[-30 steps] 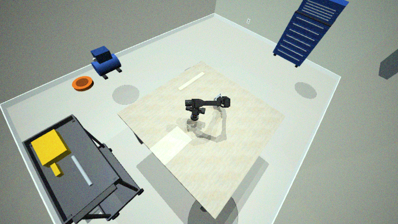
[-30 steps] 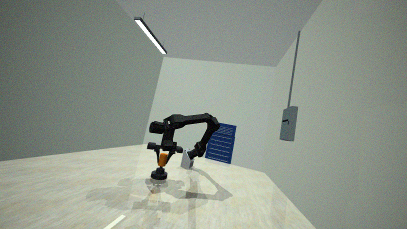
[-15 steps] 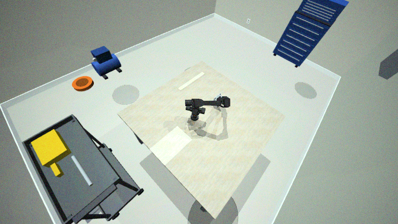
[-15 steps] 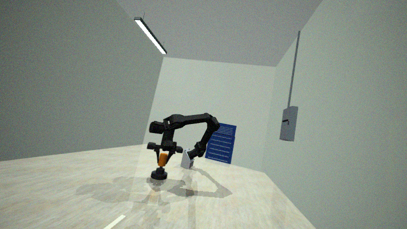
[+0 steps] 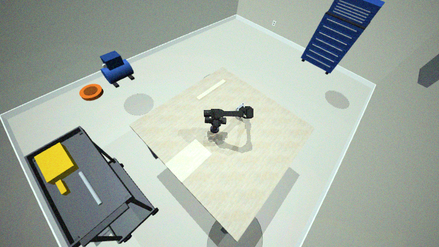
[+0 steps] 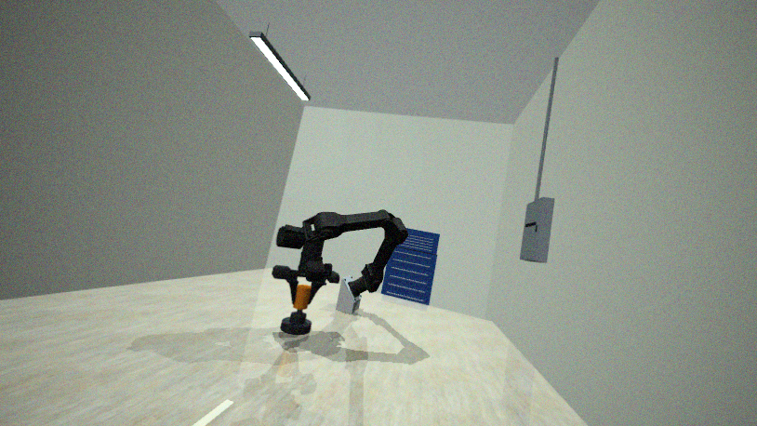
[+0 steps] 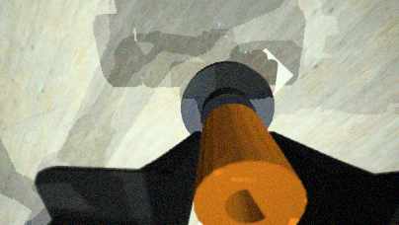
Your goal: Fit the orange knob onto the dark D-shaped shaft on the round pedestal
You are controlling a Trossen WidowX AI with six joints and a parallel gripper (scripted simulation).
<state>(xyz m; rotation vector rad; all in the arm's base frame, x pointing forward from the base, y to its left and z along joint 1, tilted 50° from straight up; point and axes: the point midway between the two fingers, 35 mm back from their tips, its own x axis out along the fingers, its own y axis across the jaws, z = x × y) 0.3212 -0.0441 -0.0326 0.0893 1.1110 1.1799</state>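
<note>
Right now my gripper tip is 40 mm above the pedestal. Also, from my gripper tip: orange knob 20 mm above.
</note>
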